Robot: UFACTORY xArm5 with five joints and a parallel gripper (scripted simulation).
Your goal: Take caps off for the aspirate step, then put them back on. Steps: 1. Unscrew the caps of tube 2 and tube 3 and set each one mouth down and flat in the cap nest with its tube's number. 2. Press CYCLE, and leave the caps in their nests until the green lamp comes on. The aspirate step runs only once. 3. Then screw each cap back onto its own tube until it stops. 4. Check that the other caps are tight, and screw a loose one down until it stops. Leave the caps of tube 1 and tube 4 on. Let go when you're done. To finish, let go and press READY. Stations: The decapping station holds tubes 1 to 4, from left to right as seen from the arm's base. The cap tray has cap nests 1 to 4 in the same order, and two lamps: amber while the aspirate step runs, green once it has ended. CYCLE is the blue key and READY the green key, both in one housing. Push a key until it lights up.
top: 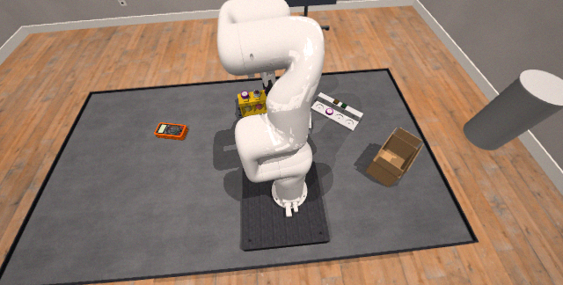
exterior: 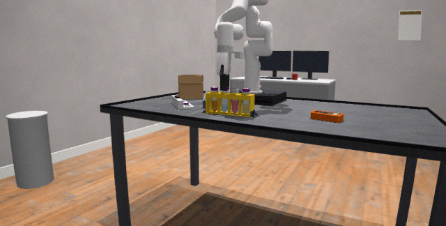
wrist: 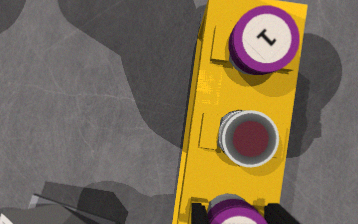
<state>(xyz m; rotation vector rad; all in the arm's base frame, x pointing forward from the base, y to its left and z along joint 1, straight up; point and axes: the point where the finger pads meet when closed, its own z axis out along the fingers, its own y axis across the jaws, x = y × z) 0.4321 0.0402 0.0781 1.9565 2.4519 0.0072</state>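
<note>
The blue cycle key is 150 mm behind my hand, 90 mm to the right of it and 60 mm below it. Round my hand: green ready key (150 mm behind, 140 mm to the right, 60 mm below); grey key housing (130 mm behind, 110 mm to the right, 80 mm below).
</note>
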